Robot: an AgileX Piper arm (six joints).
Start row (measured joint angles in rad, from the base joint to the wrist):
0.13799 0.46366 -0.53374 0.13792 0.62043 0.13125
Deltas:
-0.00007 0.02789 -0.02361 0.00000 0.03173 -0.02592
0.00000 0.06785 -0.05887 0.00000 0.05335 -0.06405
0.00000 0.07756 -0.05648 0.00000 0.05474 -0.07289
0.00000 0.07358 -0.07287 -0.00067 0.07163 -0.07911
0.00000 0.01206 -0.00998 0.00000 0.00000 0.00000
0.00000 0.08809 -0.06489 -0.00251 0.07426 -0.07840
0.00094 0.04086 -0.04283 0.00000 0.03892 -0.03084
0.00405 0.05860 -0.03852 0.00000 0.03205 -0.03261
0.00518 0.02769 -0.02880 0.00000 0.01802 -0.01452
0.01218 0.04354 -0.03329 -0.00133 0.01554 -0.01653
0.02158 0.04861 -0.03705 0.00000 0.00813 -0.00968
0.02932 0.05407 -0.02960 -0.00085 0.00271 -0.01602
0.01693 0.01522 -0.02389 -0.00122 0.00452 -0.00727
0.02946 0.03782 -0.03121 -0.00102 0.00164 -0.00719
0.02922 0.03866 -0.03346 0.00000 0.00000 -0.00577
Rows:
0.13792 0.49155 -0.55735 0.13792 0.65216 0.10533
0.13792 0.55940 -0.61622 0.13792 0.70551 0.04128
0.13792 0.63696 -0.67270 0.13792 0.76025 -0.03161
0.13792 0.71054 -0.74557 0.13725 0.83188 -0.11072
0.13792 0.72260 -0.75555 0.13725 0.83188 -0.11072
0.13792 0.81069 -0.82044 0.13474 0.90614 -0.18912
0.13886 0.85155 -0.86327 0.13474 0.94506 -0.21996
0.14291 0.91015 -0.90179 0.13474 0.97711 -0.25257
0.14809 0.93784 -0.93059 0.13474 0.99513 -0.26709
0.16027 0.98138 -0.96388 0.13341 1.01067 -0.28362
0.18185 1.02999 -1.00093 0.13341 1.01880 -0.29330
0.21117 1.08406 -1.03053 0.13256 1.02151 -0.30932
0.22810 1.09928 -1.05442 0.13134 1.02603 -0.31659
0.25756 1.13710 -1.08563 0.13032 1.02767 -0.32378
0.28678 1.17576 -1.11909 0.13032 1.02767 -0.32955

